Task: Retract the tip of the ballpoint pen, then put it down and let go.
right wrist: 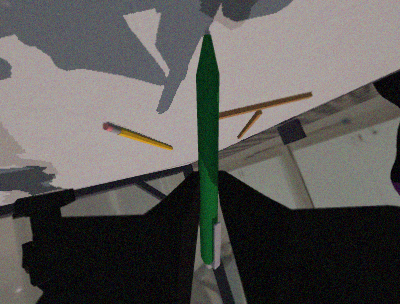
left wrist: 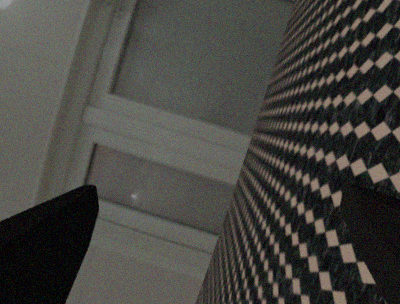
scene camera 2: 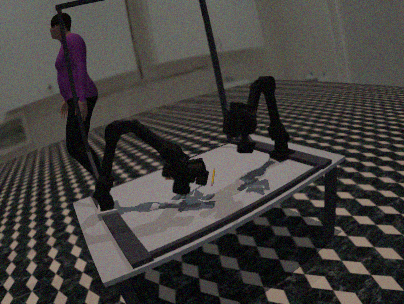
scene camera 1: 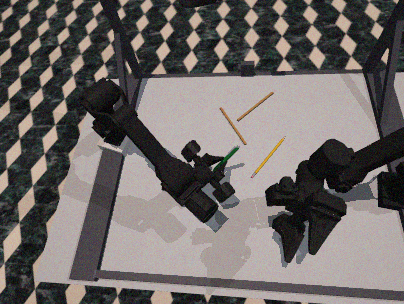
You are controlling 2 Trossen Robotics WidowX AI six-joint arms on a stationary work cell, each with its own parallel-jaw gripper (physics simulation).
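The green ballpoint pen (scene camera 1: 227, 157) (right wrist: 208, 120) is held between the fingers of my right gripper (right wrist: 208, 177), raised above the table. In the right wrist view its tapered end points to the top and its light clip end lies between the dark fingers. Whether the metal tip shows at the tapered end is too dim to tell. In scene camera 2 the pen does not show behind the right arm. My left gripper (scene camera 1: 300, 257) (left wrist: 221, 197) is open and empty, at the lower right in scene camera 1, well apart from the pen.
A yellow pencil (scene camera 1: 268, 157) (scene camera 2: 213, 176) (right wrist: 145, 139) lies on the white table (scene camera 1: 175, 100) between the grippers. Two thin brown sticks (scene camera 1: 233, 126) (scene camera 1: 255, 106) lie farther back. Dark frame bars border the table. A person in purple (scene camera 2: 75, 65) stands behind it.
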